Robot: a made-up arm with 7 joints. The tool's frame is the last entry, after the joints.
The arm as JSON. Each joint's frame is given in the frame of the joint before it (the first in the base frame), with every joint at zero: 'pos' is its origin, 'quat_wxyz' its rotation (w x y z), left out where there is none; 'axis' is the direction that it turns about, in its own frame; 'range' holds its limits. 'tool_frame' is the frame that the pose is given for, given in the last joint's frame.
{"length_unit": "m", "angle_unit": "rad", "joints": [
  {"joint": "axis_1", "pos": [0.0, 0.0, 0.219], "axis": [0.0, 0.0, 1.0], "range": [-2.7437, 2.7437]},
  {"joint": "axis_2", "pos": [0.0, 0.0, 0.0], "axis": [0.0, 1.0, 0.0], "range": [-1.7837, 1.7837]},
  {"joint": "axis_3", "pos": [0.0, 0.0, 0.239], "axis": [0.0, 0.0, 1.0], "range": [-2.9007, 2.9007]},
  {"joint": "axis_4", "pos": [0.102, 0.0, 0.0], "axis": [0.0, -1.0, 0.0], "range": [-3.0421, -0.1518]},
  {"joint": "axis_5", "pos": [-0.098, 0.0, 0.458], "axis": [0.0, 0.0, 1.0], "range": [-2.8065, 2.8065]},
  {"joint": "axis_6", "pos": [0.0, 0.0, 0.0], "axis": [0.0, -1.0, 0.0], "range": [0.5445, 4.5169]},
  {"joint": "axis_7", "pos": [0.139, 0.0, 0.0], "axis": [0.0, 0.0, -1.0], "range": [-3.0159, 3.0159]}
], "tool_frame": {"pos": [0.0, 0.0, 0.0], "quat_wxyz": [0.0, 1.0, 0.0, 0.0]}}
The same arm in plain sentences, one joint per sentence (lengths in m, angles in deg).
The arm has seven revolute joints in a row. What follows holds with every joint at zero, and every direction is one of the base frame's. Joint 1 is mounted 0.2190 m along +z from the base frame's origin and rotates about +z, from -157.20 to 157.20 deg. Joint 2 is mounted at the same point as joint 1 and rotates about +y, from -102.20 to 102.20 deg. Joint 3 is mounted 0.2390 m along +z from joint 2 and rotates about +z, from -166.20 to 166.20 deg. Joint 4 is mounted 0.1020 m along +x from joint 3 and rotates about -y, from -174.30 to -8.70 deg. Joint 5 is mounted 0.0980 m along -x and 0.4580 m along +z from joint 4 and rotates about +z, from -160.80 to 160.80 deg. Joint 6 is mounted at the same point as joint 5 and rotates about -y, from 31.20 to 258.80 deg. Joint 7 is mounted 0.1390 m along +x from joint 6 and rotates about -z, from -172.80 to 172.80 deg. The tool frame, which is the frame that the pose is given for, is mounted at the same point as joint 7; its axes are the base frame's turned by roll 180.00, pitch 0.00 and yaw 0.00 deg (as in URDF: about the fixed x, then y, then z).
